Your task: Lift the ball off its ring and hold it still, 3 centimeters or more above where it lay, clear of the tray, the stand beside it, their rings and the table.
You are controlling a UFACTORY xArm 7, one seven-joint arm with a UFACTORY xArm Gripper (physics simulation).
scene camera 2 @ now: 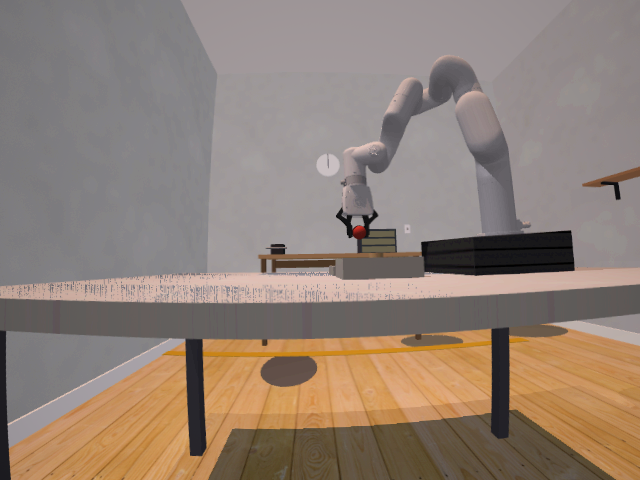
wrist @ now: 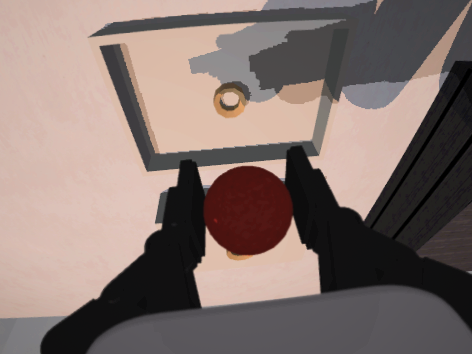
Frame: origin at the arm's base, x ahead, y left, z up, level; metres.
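Where they show: gripper, fingertip midpoint: (scene camera 2: 358, 237) (wrist: 243, 173); arm's base at its link origin: (scene camera 2: 499, 235).
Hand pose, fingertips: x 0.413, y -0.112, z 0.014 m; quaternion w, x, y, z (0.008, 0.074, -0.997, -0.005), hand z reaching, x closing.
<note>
Things, the pixels of their centre, and the offset from my fingertips. "pt": a spot on its surface instead. Level surfaces: height alone.
- red ball at the middle of its body: (wrist: 247, 209) (scene camera 2: 359, 232) dx -0.001, dy +0.011, dz +0.016 m
- orange ring at a spot on its surface: (wrist: 229, 110) pt dx -0.002, dy +0.019, dz -0.109 m
- round table at its surface level: dz -0.119 m
The red ball (scene camera 2: 359, 231) (wrist: 248, 210) is held between the two black fingers of my gripper (scene camera 2: 358, 233) (wrist: 243, 173), which is shut on it. In the scene view the ball hangs in the air well above the grey tray (scene camera 2: 379, 268) (wrist: 200, 159). In the wrist view an orange ring (wrist: 229, 110) lies on the tray's floor, with no ball on it. The stand (wrist: 161, 206) is beside the tray, mostly hidden behind the ball and fingers. Part of its ring (wrist: 239, 255) shows below the ball. The ball touches neither tray nor stand.
The round table (scene camera 2: 232, 291) (wrist: 50, 225) bears the tray and the stand. The arm's black base block (scene camera 2: 496, 254) (wrist: 425, 165) is to the right of the tray. A wooden table (scene camera 2: 310, 256) with a drawer unit (scene camera 2: 382, 241) is in the background. The arm's shadow falls across the tray.
</note>
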